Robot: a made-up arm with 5 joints.
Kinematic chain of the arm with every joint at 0, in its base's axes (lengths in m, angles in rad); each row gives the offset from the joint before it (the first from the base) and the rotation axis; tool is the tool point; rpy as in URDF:
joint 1: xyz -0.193 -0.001 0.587 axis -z
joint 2: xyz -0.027 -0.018 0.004 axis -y
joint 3: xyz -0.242 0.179 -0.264 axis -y
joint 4: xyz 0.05 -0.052 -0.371 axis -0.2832 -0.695 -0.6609
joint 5: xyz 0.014 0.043 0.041 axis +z
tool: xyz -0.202 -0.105 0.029 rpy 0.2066 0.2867 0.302
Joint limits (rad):
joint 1: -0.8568..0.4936
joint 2: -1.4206..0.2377
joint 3: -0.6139..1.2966
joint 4: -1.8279..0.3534
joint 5: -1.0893..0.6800
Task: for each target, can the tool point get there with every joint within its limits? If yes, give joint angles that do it. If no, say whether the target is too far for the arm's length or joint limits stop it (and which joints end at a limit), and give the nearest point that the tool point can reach.
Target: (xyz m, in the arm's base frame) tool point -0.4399 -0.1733 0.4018
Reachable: yes | joints -0.3565 -1.2247 1.0822 -1.3161 0.2495
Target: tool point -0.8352 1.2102 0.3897
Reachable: no: too far | nearest point -0.6942 0.6355 0.4614 | short by 0.596 m
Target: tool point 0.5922 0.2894 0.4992
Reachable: no: joint limits stop it (at a limit: joint 2, joint 4, joint 5) | nearest point 0.0739 0.0977 0.3811 | short by 0.565 m
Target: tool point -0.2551 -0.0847 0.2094
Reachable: yes | joints -0.5895 -0.0430 1.0864 -0.9858 -0.2320
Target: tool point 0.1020 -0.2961 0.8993
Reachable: no: joint limits stop it (at a limit: joint 1, joint 2, joint 3, joint 4, joint 5) | nearest point 0.0414 -0.1229 0.4509 | short by 0.484 m
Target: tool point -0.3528 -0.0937 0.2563
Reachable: yes | joints -0.2235 -0.3239 0.9138 -1.3165 -0.2493
